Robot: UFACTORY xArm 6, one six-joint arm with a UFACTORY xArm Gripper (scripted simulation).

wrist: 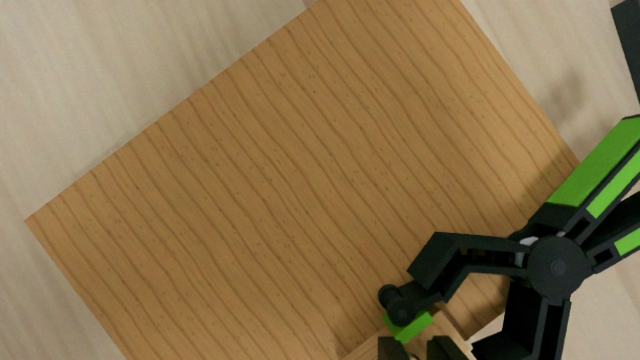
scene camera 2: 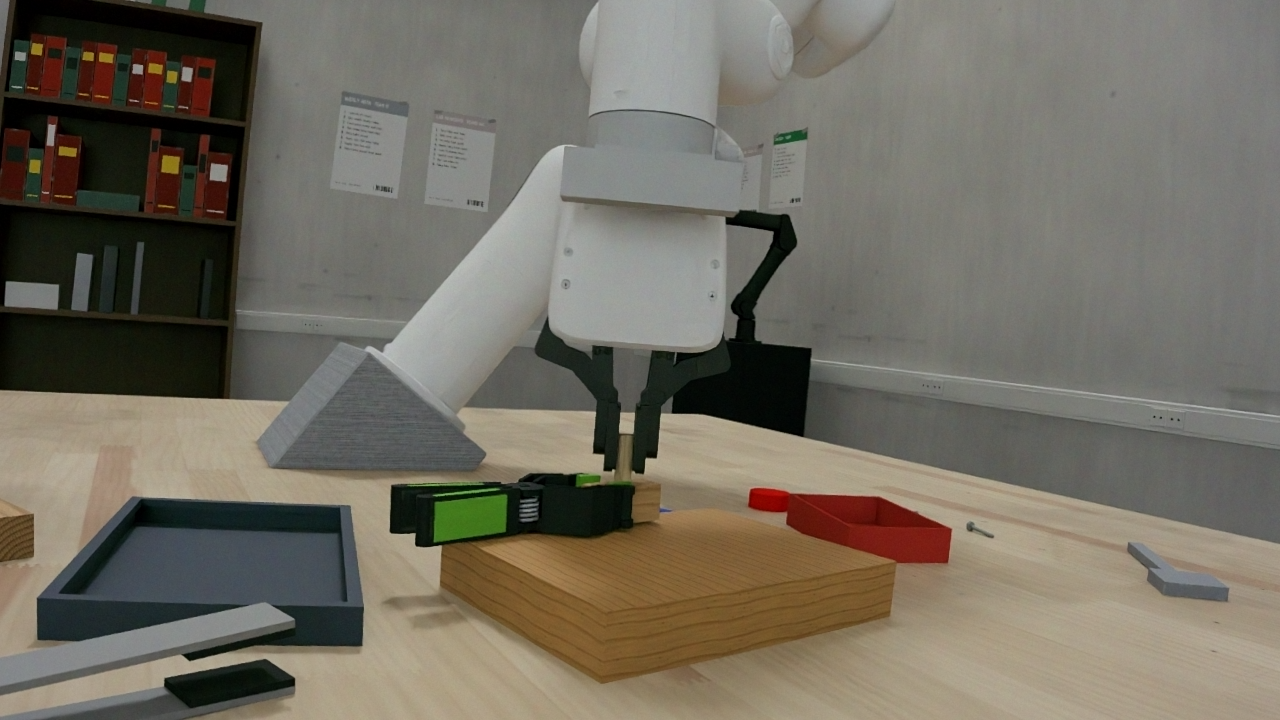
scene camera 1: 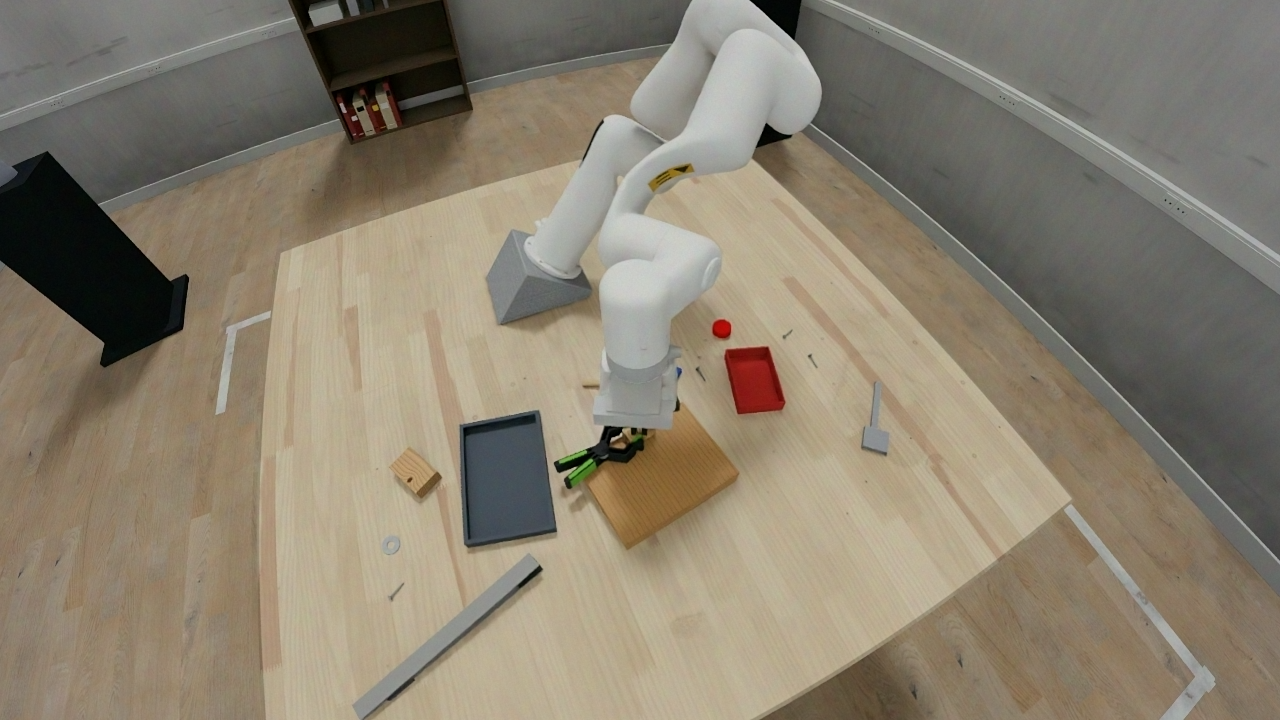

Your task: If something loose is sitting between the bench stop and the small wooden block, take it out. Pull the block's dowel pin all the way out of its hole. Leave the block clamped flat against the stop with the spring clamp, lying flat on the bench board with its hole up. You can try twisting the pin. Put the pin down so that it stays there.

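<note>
Seen: red cap, dowel pin, grey l-piece. Red tray, bench board, long grey bar. Small wooden block. Spare wooden block. My gripper.
</note>
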